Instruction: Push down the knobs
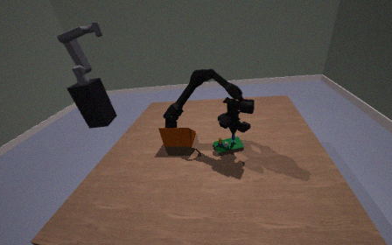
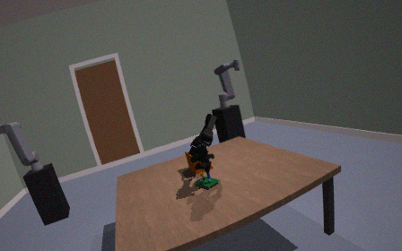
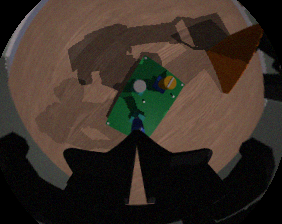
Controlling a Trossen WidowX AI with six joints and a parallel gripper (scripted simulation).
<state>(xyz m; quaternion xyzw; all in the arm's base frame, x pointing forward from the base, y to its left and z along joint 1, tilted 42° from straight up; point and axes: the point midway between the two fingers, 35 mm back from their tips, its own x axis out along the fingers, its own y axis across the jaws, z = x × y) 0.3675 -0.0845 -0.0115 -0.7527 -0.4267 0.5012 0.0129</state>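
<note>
Right now the blue knob is 1 cm below my gripper tip.
</note>
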